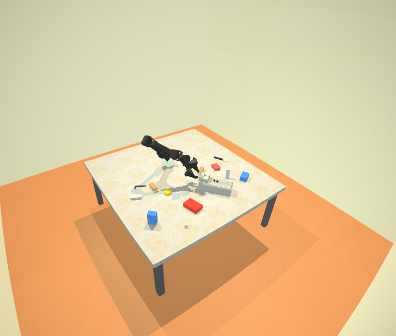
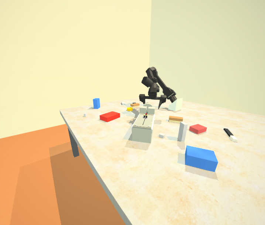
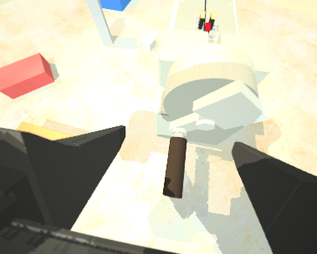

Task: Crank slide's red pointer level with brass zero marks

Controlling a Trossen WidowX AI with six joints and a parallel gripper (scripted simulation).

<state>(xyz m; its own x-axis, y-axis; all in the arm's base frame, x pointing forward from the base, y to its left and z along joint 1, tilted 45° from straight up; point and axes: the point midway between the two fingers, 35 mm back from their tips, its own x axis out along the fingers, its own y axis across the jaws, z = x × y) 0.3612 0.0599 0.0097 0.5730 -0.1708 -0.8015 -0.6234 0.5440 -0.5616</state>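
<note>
My gripper tip is now 1 cm to the left of the crank and 1 cm above it. The rest, counted from my gripper tip: brown crank handle 1 cm behind, 1 cm to the right, 2 cm below; red pointer 12 cm ahead, 7 cm to the left; yellow disc 2 cm behind, 27 cm to the right, 7 cm below.
</note>
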